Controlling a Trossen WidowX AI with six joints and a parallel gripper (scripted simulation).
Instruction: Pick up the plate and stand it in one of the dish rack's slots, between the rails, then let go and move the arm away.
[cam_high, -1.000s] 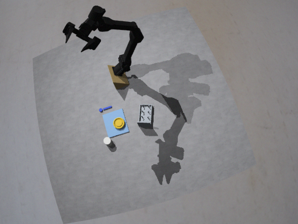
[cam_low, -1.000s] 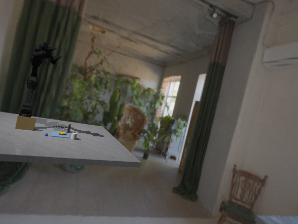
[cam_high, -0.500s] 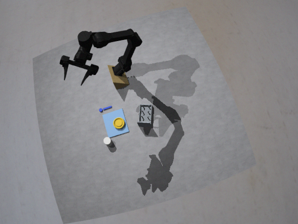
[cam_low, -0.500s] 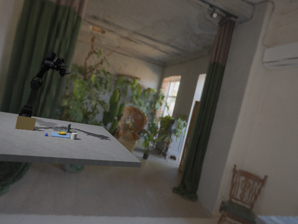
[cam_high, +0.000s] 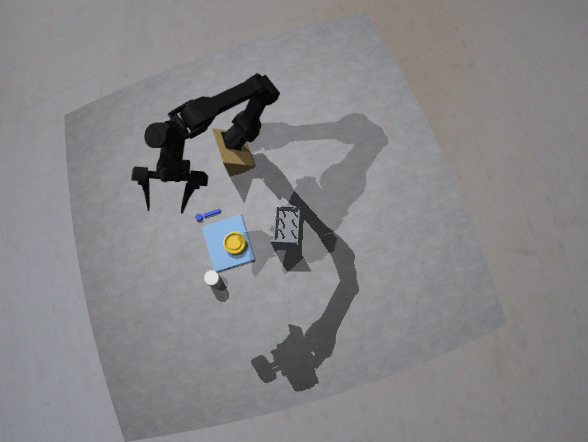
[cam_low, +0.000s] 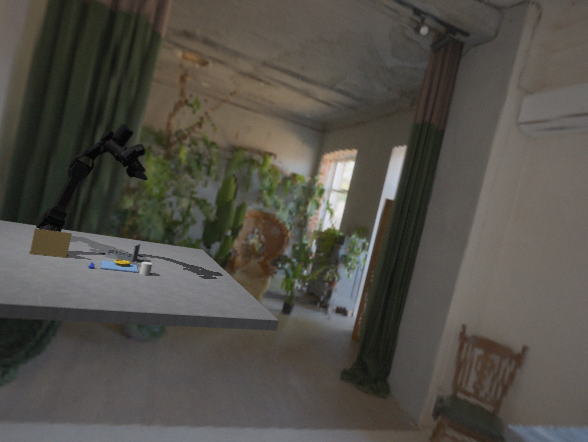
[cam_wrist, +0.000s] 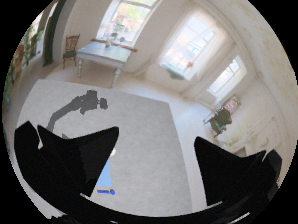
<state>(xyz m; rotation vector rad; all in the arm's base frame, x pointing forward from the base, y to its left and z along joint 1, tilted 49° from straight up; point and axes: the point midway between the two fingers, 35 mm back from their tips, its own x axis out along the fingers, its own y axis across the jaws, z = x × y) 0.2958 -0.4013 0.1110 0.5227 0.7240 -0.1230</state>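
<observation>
Right now the yellow plate is 1 cm behind my gripper tip, 10 cm to the left of it and 41 cm below it. From my gripper tip the other things lie so: blue flat board (2 cm behind, 8 cm to the left, 42 cm below); then white cup (8 cm ahead, 1 cm to the left, 40 cm below); then blue spoon (13 cm behind, 4 cm to the left, 42 cm below).
</observation>
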